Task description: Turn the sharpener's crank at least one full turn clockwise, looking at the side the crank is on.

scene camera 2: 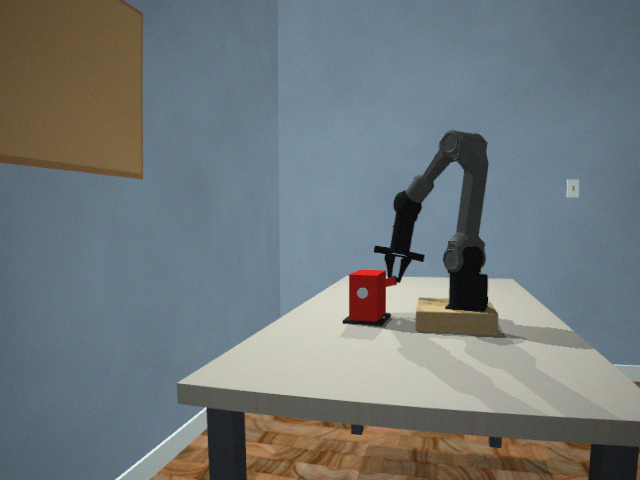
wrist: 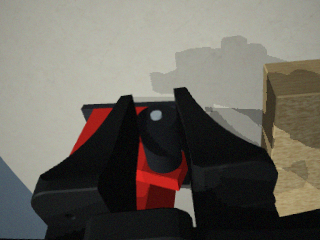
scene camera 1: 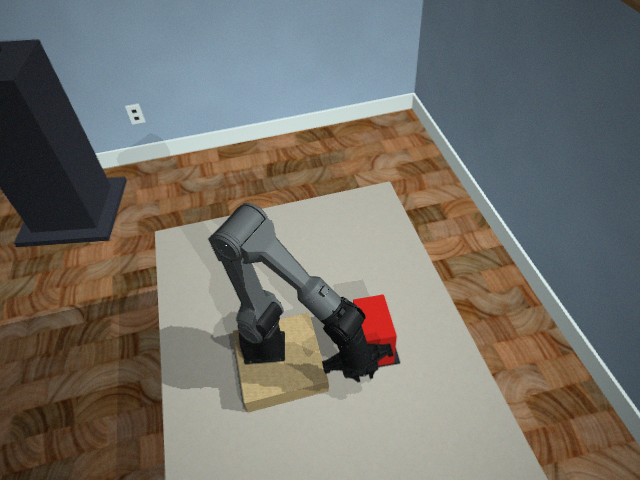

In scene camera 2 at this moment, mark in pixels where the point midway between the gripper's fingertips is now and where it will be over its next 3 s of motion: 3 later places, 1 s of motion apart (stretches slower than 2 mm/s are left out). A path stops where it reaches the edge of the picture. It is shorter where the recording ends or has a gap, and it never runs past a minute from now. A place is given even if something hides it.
My gripper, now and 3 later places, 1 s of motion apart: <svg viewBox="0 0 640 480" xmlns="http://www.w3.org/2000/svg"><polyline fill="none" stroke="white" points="394,281 389,272 381,268 376,258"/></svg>
